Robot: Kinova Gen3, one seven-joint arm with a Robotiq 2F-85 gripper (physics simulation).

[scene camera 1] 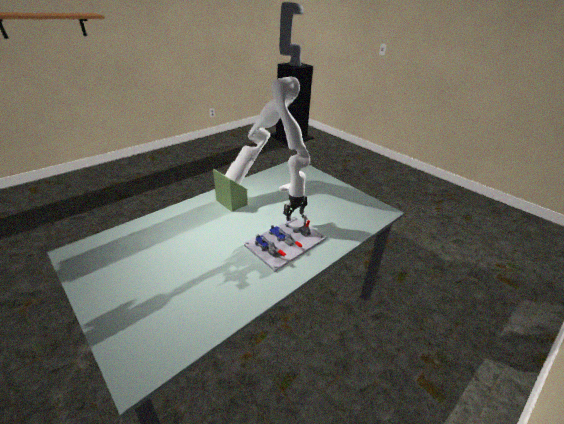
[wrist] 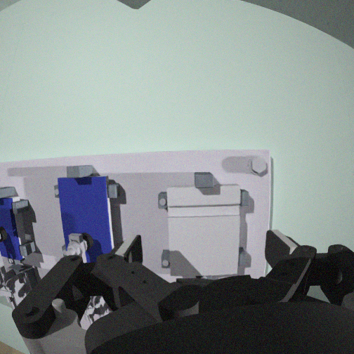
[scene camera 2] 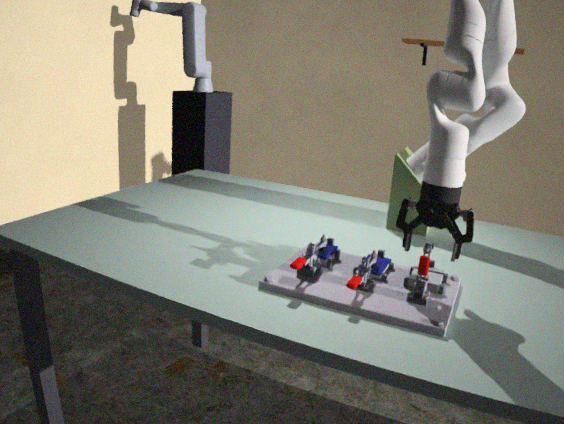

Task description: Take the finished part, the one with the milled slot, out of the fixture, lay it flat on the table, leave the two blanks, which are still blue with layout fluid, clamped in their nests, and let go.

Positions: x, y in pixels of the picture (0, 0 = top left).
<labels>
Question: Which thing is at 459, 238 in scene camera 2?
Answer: The gripper.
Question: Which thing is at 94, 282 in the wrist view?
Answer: The gripper.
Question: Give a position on a blue blank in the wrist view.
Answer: At 84, 206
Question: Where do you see a finished part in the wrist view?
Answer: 203, 223
</labels>
